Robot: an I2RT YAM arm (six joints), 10 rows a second.
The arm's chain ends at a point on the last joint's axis. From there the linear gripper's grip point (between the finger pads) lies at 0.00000 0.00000 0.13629 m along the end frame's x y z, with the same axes.
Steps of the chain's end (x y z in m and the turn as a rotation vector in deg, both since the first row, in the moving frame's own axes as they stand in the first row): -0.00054 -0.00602 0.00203 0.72 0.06 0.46; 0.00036 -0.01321 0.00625 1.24 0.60 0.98; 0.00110 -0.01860 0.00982 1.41 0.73 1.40; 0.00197 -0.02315 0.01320 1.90 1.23 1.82; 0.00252 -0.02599 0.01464 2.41 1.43 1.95; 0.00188 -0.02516 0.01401 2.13 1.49 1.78; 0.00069 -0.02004 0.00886 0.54 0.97 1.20; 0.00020 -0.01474 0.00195 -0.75 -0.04 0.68; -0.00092 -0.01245 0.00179 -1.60 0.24 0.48; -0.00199 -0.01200 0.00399 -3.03 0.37 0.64; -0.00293 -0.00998 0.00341 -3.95 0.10 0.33; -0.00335 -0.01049 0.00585 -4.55 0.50 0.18
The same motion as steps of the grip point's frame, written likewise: -0.00039 -0.00773 0.00202 0.72 0.06 0.46; 0.00181 -0.01615 0.00621 1.24 0.60 0.98; 0.00288 -0.02193 0.00977 1.41 0.73 1.40; 0.00497 -0.02762 0.01309 1.90 1.23 1.82; 0.00602 -0.03166 0.01448 2.41 1.43 1.95; 0.00550 -0.03017 0.01387 2.13 1.49 1.78; 0.00301 -0.02130 0.00883 0.54 0.97 1.20; 0.00009 -0.01296 0.00194 -0.75 -0.04 0.68; -0.00037 -0.00864 0.00174 -1.60 0.24 0.48; -0.00115 -0.00479 0.00380 -3.03 0.37 0.64; -0.00272 -0.00059 0.00309 -3.95 0.10 0.33; -0.00218 0.00032 0.00542 -4.55 0.50 0.18
